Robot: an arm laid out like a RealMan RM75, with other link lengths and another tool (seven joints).
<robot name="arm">
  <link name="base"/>
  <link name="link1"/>
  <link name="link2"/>
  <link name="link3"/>
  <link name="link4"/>
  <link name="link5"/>
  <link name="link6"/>
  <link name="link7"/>
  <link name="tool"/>
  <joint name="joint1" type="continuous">
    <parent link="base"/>
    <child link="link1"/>
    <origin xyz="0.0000 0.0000 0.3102" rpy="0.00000 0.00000 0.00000"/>
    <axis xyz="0 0 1"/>
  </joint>
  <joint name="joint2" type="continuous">
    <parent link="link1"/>
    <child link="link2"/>
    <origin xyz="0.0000 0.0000 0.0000" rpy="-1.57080 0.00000 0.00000"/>
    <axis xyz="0 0 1"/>
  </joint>
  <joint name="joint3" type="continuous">
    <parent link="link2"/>
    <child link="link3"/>
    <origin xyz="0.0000 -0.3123 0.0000" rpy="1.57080 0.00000 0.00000"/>
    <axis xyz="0 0 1"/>
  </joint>
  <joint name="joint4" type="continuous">
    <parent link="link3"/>
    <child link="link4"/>
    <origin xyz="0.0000 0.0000 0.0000" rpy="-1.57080 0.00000 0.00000"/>
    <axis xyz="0 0 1"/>
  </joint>
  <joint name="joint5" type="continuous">
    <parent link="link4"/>
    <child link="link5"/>
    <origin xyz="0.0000 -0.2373 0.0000" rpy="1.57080 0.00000 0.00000"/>
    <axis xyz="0 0 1"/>
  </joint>
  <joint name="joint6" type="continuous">
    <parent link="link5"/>
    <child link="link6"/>
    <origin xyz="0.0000 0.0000 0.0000" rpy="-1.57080 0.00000 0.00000"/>
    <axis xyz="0 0 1"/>
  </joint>
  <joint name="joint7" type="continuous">
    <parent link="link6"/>
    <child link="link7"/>
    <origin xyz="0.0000 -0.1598 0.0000" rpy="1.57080 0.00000 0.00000"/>
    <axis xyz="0 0 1"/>
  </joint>
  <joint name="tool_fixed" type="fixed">
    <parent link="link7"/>
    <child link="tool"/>
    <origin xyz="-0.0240 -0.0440 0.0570" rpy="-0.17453 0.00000 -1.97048"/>
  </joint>
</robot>
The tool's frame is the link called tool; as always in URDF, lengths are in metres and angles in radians. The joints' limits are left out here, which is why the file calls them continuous.
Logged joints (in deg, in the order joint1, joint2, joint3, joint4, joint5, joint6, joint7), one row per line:
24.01 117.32 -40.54 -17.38 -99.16 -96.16 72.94
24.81 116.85 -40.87 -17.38 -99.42 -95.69 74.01
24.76 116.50 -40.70 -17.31 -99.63 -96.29 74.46
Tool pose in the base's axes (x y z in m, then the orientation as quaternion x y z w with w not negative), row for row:
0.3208 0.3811 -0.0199 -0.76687 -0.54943 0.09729 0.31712
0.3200 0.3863 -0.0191 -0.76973 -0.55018 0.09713 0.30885
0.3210 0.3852 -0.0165 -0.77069 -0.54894 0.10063 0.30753
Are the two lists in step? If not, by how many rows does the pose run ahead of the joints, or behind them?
They are in step.
